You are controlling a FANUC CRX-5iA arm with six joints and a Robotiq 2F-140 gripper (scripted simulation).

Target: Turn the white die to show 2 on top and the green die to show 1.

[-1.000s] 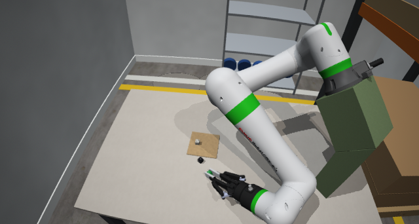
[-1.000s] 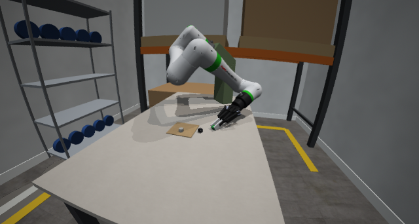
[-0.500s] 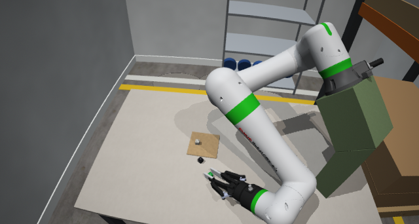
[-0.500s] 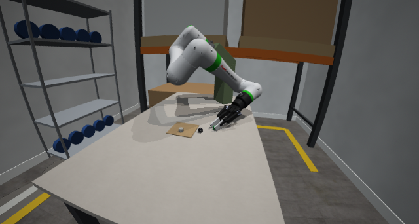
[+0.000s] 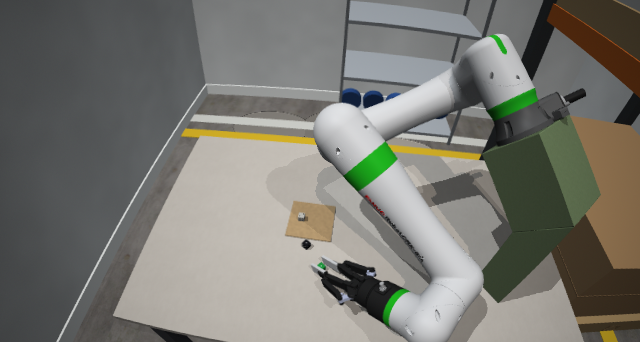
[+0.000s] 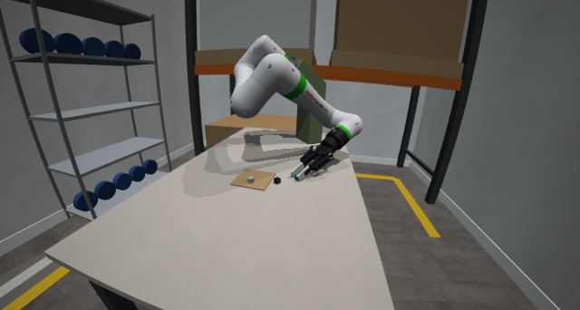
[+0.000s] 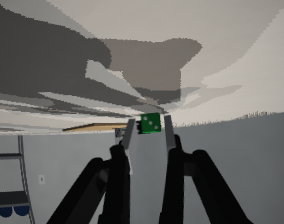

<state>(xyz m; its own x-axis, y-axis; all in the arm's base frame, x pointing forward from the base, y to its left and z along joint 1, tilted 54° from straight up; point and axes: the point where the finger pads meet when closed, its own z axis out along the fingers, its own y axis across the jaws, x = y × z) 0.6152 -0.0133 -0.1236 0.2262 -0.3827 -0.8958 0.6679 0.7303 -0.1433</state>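
Now: the green die 1 cm ahead of my hand, 1 cm to the right of it and 2 cm below it. Round my hand: mat: 3 cm ahead, 19 cm to the right, 3 cm below; black die: 5 cm ahead, 9 cm to the right, 2 cm below; white die: 6 cm ahead, 19 cm to the right, 2 cm below.
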